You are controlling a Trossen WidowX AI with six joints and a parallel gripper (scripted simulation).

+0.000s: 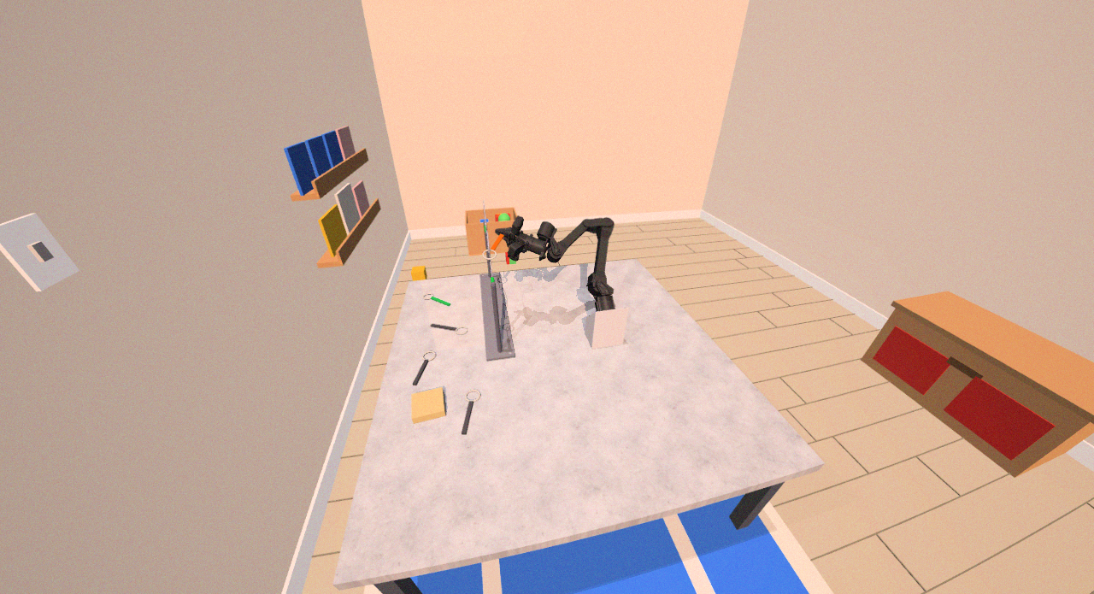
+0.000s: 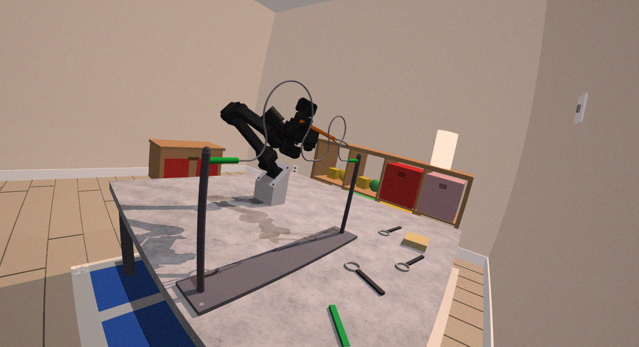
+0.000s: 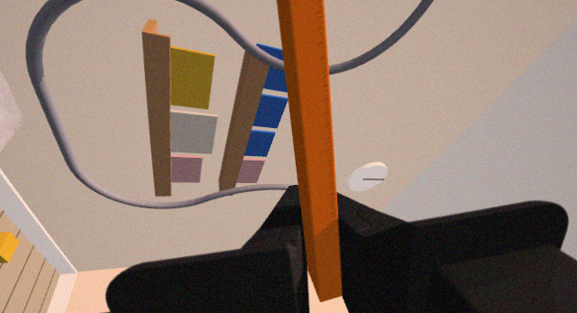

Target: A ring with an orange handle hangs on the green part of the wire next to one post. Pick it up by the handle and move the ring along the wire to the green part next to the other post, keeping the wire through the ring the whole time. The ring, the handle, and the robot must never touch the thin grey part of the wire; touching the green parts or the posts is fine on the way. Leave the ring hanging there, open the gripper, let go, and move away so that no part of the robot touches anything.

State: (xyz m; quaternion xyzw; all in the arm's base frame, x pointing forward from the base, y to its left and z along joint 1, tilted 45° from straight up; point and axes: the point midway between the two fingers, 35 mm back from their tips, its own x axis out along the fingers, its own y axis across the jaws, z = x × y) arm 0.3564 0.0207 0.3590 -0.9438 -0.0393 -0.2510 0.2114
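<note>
Now: the ring with orange handle 10 mm ahead of my gripper tip, 80 mm to the left of it and 30 mm below it. The rest, counted from my gripper tip: green-handled ring (320 mm ahead, 160 mm to the right, 400 mm below); then tan block (260 mm ahead, 490 mm to the left, 390 mm below).
</note>
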